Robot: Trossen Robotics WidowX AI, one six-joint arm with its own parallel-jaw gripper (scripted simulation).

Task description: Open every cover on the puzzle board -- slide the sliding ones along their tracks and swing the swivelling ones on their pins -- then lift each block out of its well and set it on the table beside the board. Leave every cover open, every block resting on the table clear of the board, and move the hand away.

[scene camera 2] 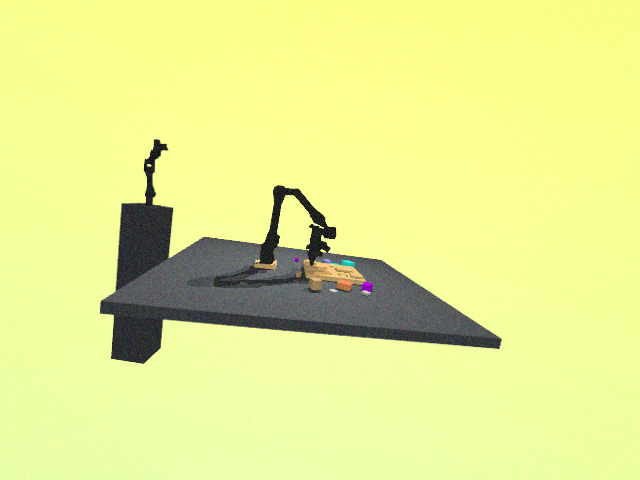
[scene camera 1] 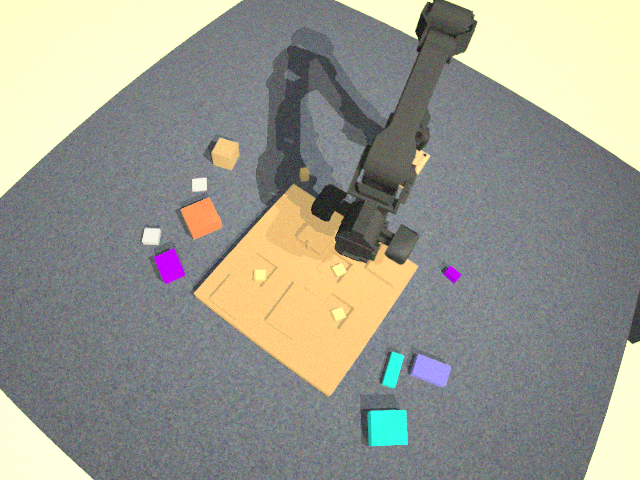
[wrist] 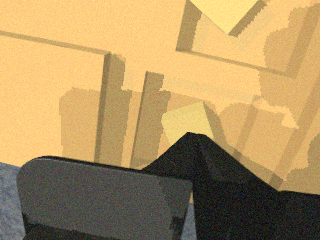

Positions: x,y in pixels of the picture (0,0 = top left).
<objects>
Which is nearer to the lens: the cyan cube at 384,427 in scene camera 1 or the orange block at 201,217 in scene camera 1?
The cyan cube.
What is my gripper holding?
Nothing.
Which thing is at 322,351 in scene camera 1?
A tan puzzle board.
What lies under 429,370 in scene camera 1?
A lilac block.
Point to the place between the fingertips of my gripper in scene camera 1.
356,244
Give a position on a tan puzzle board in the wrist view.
252,80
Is my gripper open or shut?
Shut.
</objects>
